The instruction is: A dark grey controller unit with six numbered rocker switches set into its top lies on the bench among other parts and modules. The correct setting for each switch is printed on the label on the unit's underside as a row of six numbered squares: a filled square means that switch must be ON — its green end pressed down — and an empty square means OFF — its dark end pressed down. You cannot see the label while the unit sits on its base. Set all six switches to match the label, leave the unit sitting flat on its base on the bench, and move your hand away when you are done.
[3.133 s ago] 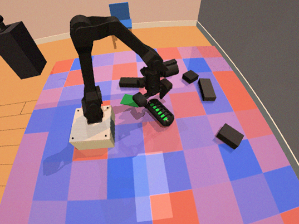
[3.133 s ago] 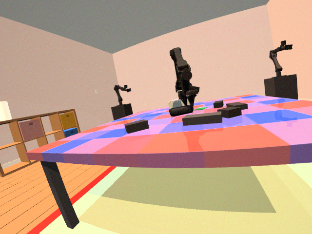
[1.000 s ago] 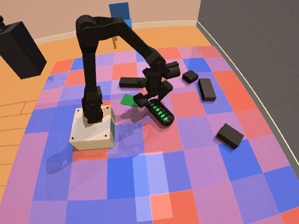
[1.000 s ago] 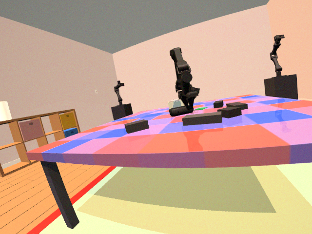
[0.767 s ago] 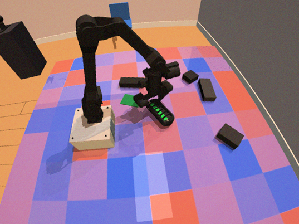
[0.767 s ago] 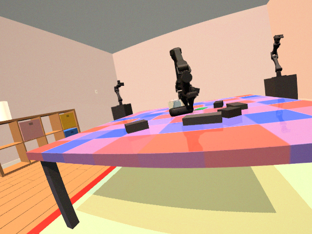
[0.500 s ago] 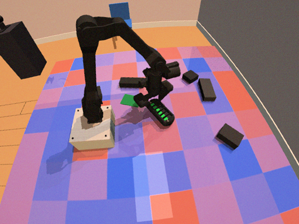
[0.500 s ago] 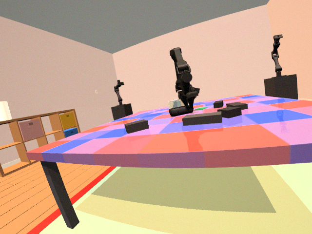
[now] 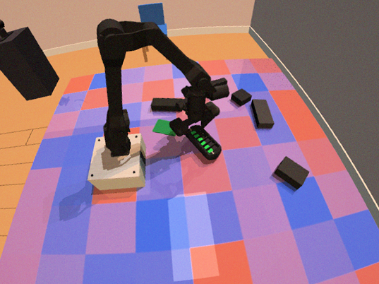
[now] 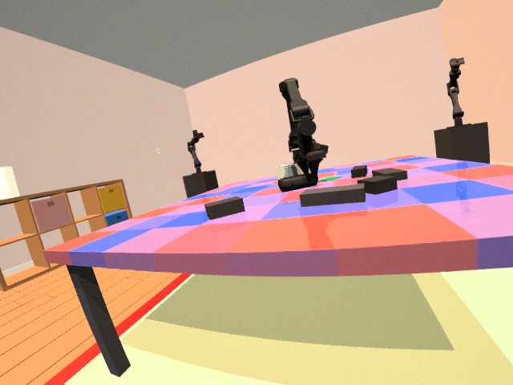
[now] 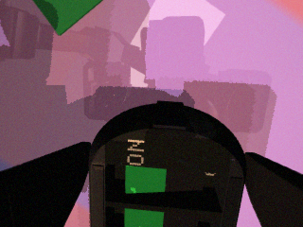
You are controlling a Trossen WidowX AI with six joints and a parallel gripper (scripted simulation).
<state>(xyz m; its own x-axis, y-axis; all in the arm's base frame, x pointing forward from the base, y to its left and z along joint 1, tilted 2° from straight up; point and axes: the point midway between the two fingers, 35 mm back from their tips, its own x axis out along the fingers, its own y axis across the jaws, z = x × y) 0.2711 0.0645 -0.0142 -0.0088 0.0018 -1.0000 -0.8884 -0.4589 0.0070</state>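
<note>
My gripper tip is now 110 mm past the flat green square, 70 mm to the right of it and 30 mm above it. Also, from my gripper tip: small cube 260 mm ahead, 180 mm to the left, 10 mm below.
</note>
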